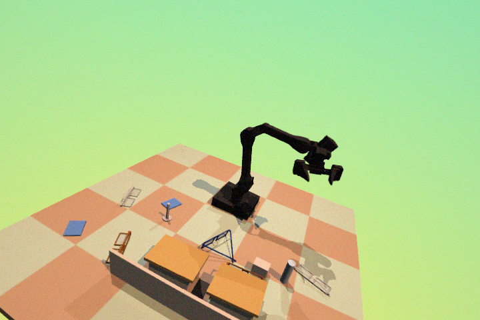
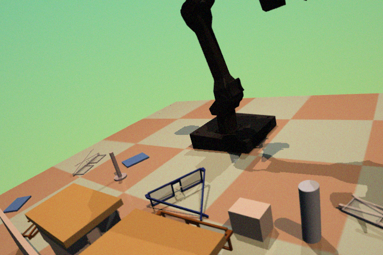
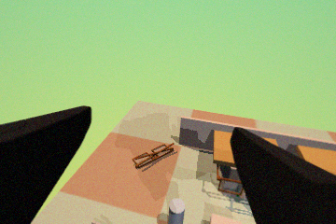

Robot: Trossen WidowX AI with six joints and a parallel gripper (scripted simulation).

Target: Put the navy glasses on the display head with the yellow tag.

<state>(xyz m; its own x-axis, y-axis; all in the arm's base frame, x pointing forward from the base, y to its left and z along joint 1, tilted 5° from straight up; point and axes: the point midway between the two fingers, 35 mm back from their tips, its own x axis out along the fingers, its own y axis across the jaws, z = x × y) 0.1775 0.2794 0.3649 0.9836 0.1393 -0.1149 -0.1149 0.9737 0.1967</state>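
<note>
Now: the grey post stand 56 cm to the right of my gripper tip, 35 cm below it and 4 cm ahead of it. From my gripper tip the other things lie so: low wall (40 cm ahead, 32 cm below, 29 cm to the right).
</note>
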